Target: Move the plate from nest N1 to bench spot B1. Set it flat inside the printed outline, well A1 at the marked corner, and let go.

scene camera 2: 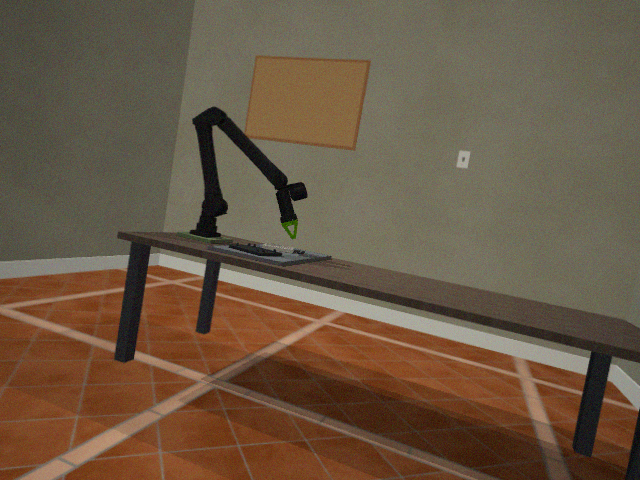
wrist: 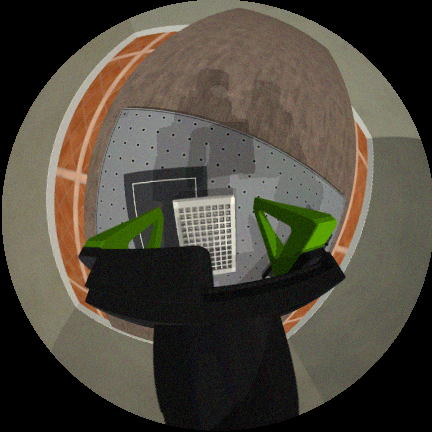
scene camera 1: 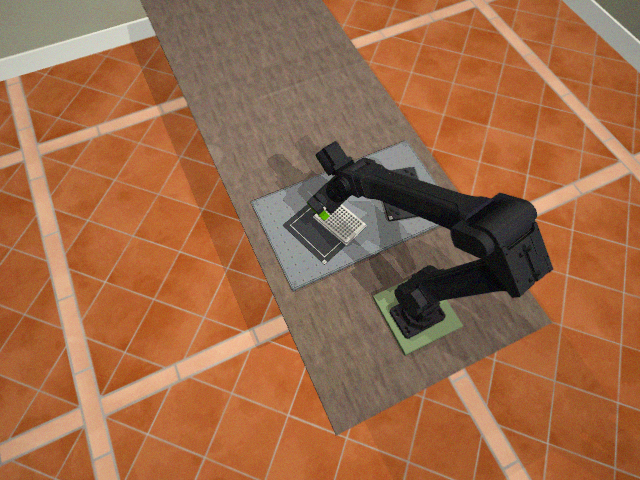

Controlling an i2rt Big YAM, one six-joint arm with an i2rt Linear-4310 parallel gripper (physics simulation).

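Frame: origin at the arm's base, x right, y ahead, z up, level; centimetres.
Seen in the pictures: gripper, fingertip midpoint: (scene camera 2: 294, 238) (wrist: 207, 206) (scene camera 1: 325, 199); arm's base, link origin: (scene camera 2: 205, 235) (scene camera 1: 416, 314).
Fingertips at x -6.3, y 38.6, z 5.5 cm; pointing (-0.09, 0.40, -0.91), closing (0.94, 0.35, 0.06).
Note:
Offsets run from my fingertips to a thing's top centre. "spot": to the spot under its first point. Level surfaces: height alone.
The white well plate @(dx +1.6, dy -5.6, dz -4.1 cm) (scene camera 1: 345, 224) (scene camera 2: 276, 246) (wrist: 207, 227) rests low over the board, across the right side of the dark printed pad. It covers part of the thin white outline @(spot: dx -9.3, dy -6.8, dz -5.7 cm) (scene camera 1: 307, 241) (wrist: 165, 180), and part of it lies outside that line. Whether it is fully flat is too small to tell, and I cannot make out well A1. A small white corner mark @(dx -8.0, dy -14.4, dz -5.7 cm) (scene camera 1: 324, 261) shows on the pad. My gripper (scene camera 2: 293, 237) (wrist: 207, 206) is open and empty above the plate, with its green fingers apart on either side in the wrist view. The dark nest @(dx +22.3, dy -5.8, dz -3.7 cm) (scene camera 1: 400, 213) (scene camera 2: 254, 250) holds no visible plate; the arm partly hides it.
The grey perforated board (scene camera 1: 279, 258) (scene camera 2: 305, 259) (wrist: 112, 150) lies on the brown table @(dz -7.2 cm) (scene camera 1: 248, 93) (scene camera 2: 439, 294) (wrist: 240, 45). The arm's base stands on a green mat (scene camera 1: 408, 346) (scene camera 2: 224, 240). The forearm passes over the nest in scene camera 1.

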